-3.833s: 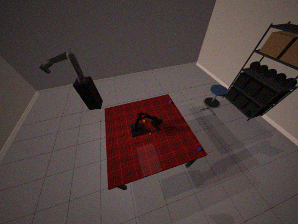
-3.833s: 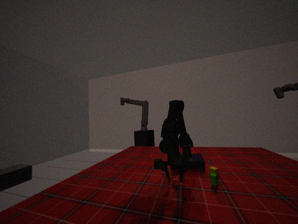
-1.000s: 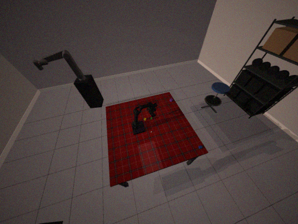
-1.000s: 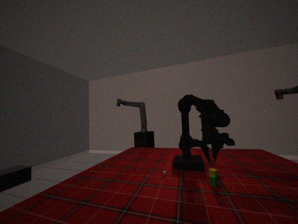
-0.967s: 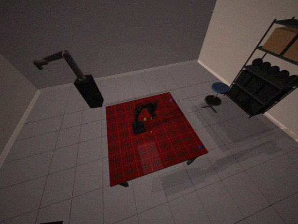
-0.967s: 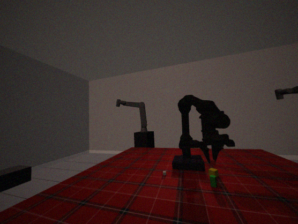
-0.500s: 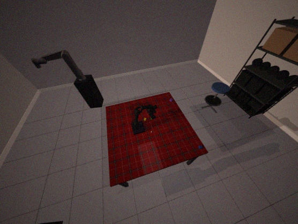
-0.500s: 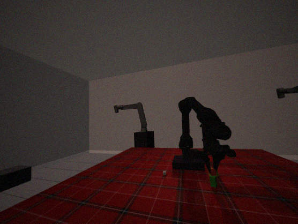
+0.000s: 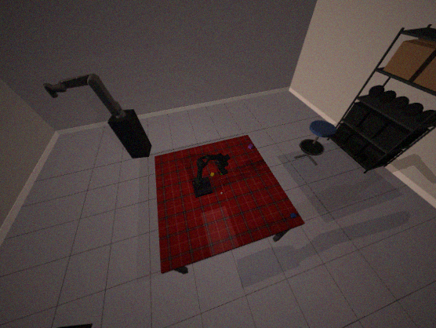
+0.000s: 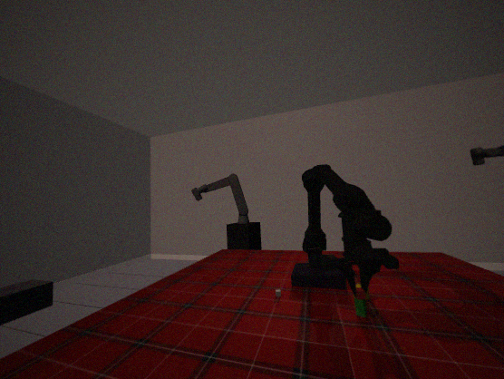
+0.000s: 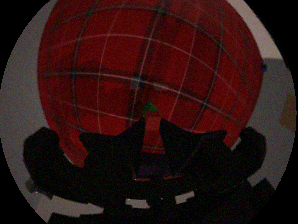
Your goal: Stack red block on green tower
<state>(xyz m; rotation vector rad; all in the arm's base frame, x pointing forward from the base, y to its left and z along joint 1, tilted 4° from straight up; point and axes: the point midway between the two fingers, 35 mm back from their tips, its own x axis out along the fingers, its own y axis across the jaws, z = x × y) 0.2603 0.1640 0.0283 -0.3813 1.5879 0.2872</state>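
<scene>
Right now the red block is right at my gripper tip. From my gripper tip the other things lie so: yellow block (100 mm behind, 30 mm below); small white cube (240 mm to the right, 40 mm below, 20 mm behind); purple cube (430 mm ahead, 390 mm to the left, 30 mm below).
</scene>
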